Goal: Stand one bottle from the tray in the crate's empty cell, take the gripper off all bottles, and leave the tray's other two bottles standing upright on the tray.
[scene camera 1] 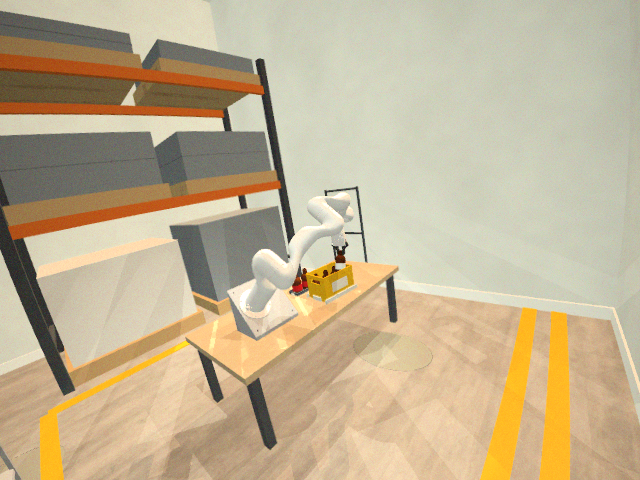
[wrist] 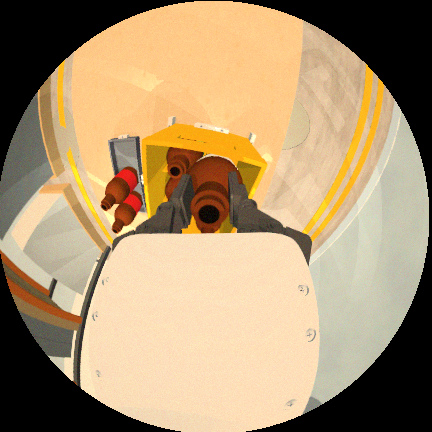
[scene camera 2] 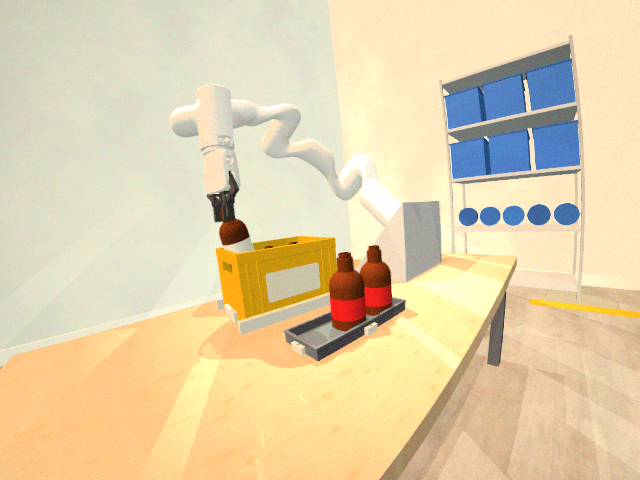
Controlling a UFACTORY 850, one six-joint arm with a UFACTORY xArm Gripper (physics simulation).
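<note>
My gripper (scene camera 1: 339,249) (scene camera 2: 223,212) (wrist: 210,185) is shut on the neck of a brown bottle with a white label (scene camera 1: 340,258) (scene camera 2: 234,231) (wrist: 216,171). This bottle leans slightly in the scene camera 2 view. Its lower part is inside the yellow crate (scene camera 1: 317,290) (scene camera 2: 253,276) (wrist: 215,137), at the end away from the robot's base; its bottom is hidden. Other brown bottles stand in the crate, one (wrist: 181,157) beside the held one. Two red-labelled bottles, one (scene camera 2: 347,289) (wrist: 117,189) and another (scene camera 2: 376,279) (wrist: 128,209), stand upright on the dark tray (scene camera 2: 341,341) (wrist: 124,138).
The crate and the tray stand side by side on the wooden table (scene camera 1: 227,356) (scene camera 2: 289,413). White blocks hold their edges. The robot's grey base (scene camera 1: 268,317) (scene camera 2: 421,237) is at the table's other end. A shelf with blue bins (scene camera 2: 576,206) and an orange rack (scene camera 1: 271,129) stand beyond.
</note>
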